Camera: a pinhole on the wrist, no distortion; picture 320 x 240 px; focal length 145.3 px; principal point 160.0 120.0 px. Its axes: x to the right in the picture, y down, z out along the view. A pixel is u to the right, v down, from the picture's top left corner.
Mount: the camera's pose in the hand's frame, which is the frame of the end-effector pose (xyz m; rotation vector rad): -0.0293 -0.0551 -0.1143 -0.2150 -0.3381 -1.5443
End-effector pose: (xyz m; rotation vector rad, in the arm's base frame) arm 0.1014 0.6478 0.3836 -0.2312 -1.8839 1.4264
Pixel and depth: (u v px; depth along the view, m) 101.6 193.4 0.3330
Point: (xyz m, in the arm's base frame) -0.1385 0.6555 0.2507
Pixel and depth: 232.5 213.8 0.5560
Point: -0.4094 0.3638 0.5617
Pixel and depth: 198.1 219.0 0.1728
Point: 0.0124 0.6217 0.4414
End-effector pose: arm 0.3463 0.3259 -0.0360 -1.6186 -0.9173 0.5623
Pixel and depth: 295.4 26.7 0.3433
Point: -0.1109 0.2939 0.0904
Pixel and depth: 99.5 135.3 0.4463
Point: 0.2237 0.4392 -0.3622
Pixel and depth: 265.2 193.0 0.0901
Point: 0.3318 0.3353 0.0470
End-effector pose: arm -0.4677 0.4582 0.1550 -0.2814 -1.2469 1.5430
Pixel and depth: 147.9 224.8 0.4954
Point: -0.9338 0.5167 0.2955
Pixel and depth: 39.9 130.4 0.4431
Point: -0.8366 0.3937 -0.1402
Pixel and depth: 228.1 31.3 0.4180
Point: -0.5193 0.0041 0.2426
